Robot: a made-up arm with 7 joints.
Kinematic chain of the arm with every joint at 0, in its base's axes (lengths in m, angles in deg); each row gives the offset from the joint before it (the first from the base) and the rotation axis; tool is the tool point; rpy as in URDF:
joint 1: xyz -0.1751 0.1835 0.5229 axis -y
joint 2: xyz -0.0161 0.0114 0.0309 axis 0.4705 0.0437 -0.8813
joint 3: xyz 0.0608 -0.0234 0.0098 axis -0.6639 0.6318 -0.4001
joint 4: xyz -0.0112 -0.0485 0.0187 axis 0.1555 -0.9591 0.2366
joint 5: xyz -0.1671 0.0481 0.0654 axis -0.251 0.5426 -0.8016
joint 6: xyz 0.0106 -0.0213 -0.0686 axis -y
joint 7: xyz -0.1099 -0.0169 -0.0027 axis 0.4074 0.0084 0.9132
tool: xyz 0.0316 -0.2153 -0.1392 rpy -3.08 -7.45 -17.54
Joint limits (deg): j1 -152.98..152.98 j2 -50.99..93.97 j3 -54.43..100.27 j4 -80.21..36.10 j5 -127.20..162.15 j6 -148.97..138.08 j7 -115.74..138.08
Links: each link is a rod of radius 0.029 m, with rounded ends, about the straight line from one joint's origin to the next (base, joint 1, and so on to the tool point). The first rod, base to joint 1, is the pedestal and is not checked.
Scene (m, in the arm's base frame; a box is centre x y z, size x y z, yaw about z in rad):
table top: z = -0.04
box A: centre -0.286 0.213 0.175 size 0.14 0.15 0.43 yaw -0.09
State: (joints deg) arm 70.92 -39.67 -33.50 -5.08 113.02 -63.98 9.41
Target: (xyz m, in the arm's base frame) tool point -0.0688 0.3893 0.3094
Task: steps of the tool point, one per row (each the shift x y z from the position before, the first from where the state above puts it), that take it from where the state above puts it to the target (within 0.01 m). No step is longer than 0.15 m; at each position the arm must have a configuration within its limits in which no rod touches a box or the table.
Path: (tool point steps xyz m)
1: 0.0762 -0.0655 -0.0514
2: 0.0903 -0.0662 -0.0179
3: 0.0931 -0.0607 0.0195
4: 0.0803 0.0641 -0.0686
5: 0.0674 0.0893 -0.0468
6: 0.0523 0.1043 -0.0207
7: 0.0371 0.1092 0.0070
8: -0.0025 0.0600 0.0296
9: -0.0102 0.0541 0.0419
10: -0.0161 0.0438 0.0533
11: -0.0198 0.0298 0.0623

